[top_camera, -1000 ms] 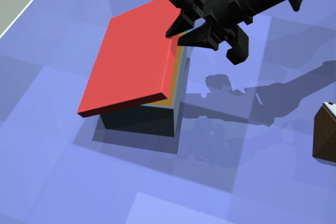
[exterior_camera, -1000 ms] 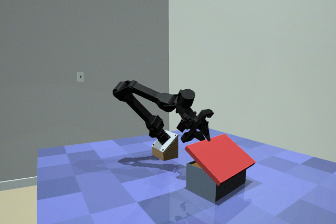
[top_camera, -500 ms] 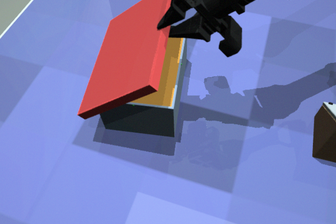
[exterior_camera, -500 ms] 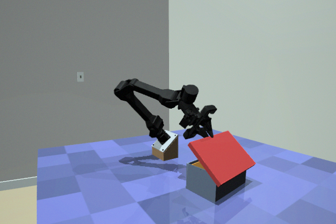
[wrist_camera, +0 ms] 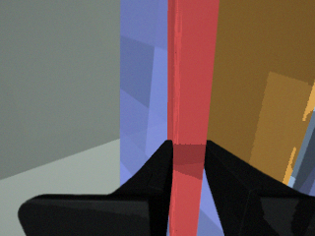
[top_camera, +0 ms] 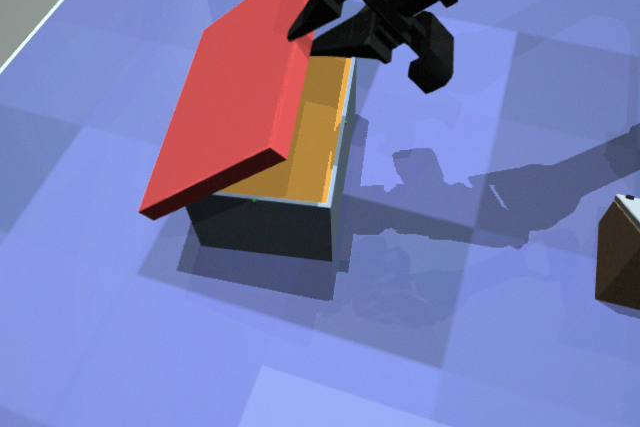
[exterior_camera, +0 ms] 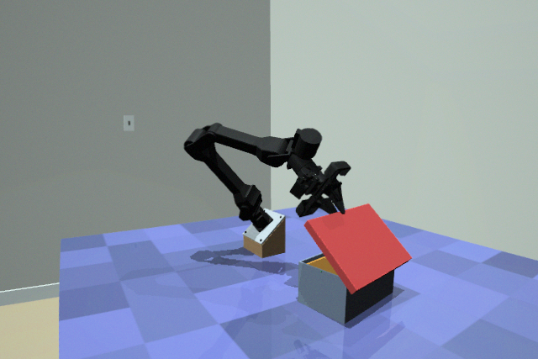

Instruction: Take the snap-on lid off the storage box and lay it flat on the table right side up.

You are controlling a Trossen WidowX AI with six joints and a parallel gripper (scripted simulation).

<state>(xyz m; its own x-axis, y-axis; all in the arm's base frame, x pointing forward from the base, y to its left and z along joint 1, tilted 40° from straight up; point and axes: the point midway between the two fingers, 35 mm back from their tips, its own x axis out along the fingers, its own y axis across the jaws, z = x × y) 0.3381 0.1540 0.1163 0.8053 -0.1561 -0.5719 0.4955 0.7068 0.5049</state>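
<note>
Now: the red lid 60 mm ahead of my gripper tip, 20 mm to the left of it and 50 mm below it. Also, from my gripper tip: grey storage box (30 mm ahead, 10 mm to the left, 150 mm below).
</note>
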